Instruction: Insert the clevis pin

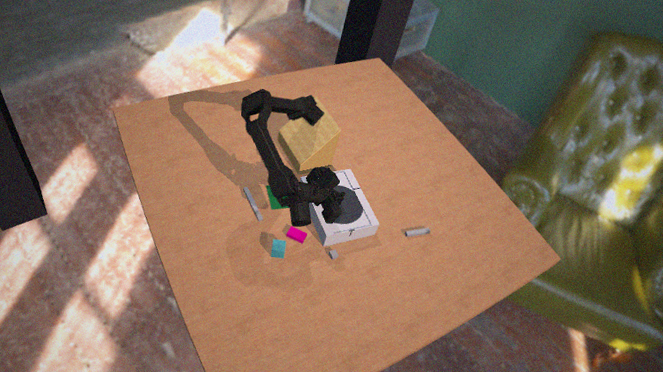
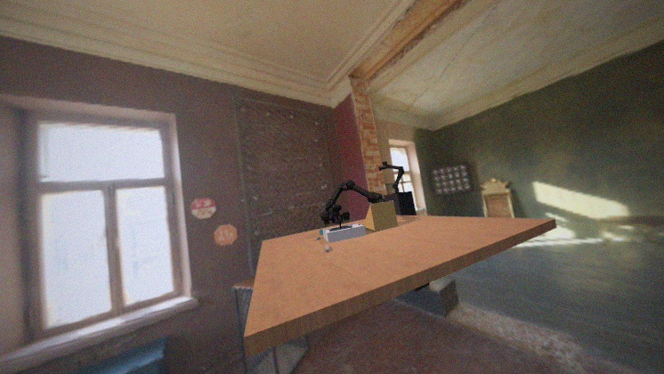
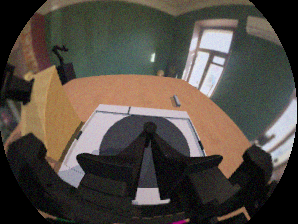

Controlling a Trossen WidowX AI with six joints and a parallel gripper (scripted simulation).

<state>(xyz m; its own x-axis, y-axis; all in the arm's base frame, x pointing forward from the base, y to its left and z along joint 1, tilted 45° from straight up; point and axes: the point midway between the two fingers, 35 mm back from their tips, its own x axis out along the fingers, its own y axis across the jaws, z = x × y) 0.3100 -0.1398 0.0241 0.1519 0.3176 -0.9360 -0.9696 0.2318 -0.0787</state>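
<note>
Now: the dark clevis pin 1 cm below my gripper tip. From my gripper tip the other things lie so: dark grey disc 3 cm below; then rimmed tray 1 cm behind, 4 cm below; then small grey cube 13 cm ahead, 11 cm to the right, 8 cm below.
</note>
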